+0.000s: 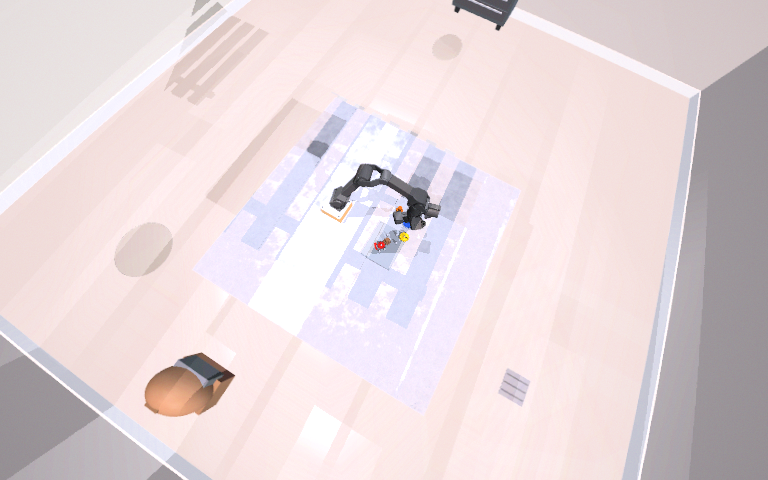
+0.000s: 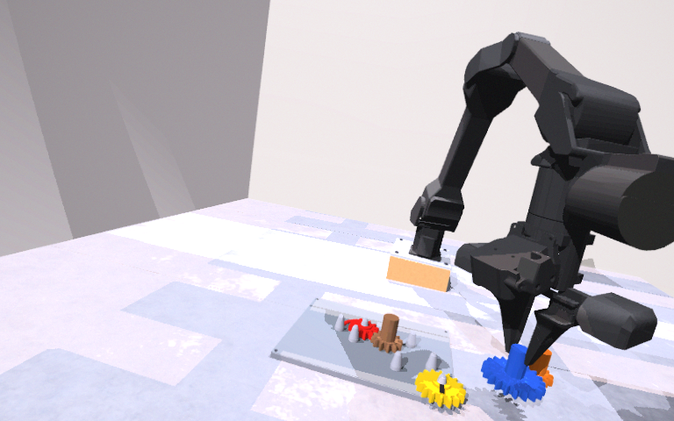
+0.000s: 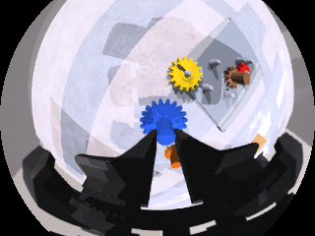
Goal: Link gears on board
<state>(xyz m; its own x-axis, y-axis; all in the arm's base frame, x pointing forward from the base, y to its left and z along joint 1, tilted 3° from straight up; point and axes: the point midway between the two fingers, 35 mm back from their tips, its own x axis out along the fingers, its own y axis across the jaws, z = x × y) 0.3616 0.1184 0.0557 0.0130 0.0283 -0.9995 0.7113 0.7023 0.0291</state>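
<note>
My gripper tip is now 5 cm past the brown gear, 14 cm to the left of it and 4 cm above it. Also, from my gripper tip: red gear 6 cm behind, 18 cm to the right, 4 cm below; blue gear 1 cm below; orange gear 8 cm behind, 5 cm to the left, 4 cm below.
</note>
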